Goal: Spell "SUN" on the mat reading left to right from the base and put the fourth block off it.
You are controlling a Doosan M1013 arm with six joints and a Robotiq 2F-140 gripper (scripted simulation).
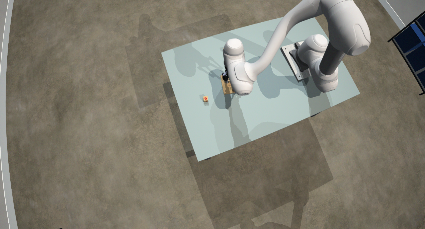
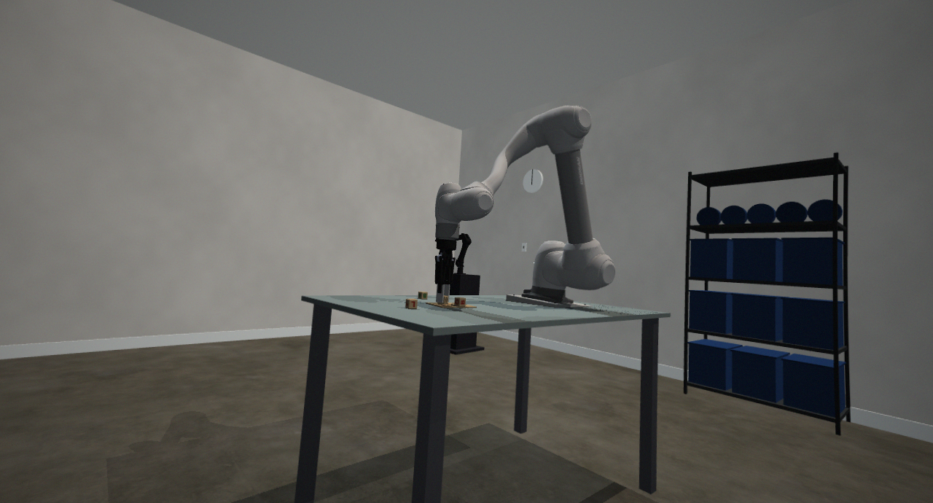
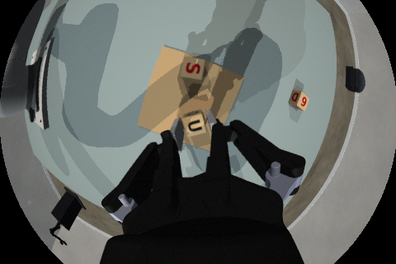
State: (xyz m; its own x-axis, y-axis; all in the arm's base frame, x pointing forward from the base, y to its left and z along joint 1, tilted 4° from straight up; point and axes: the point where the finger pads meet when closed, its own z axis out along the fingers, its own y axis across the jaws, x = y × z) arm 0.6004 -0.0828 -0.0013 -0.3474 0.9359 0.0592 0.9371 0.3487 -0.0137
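The mat is 10 mm behind my hand, 30 mm to the left of it and 40 mm below it. From my hand the other things lie so: S block (10 mm behind, 80 mm to the left, 20 mm below); then N block (90 mm behind, 210 mm to the right, 30 mm below); then 6 block (200 mm ahead, 60 mm to the left, 30 mm below).
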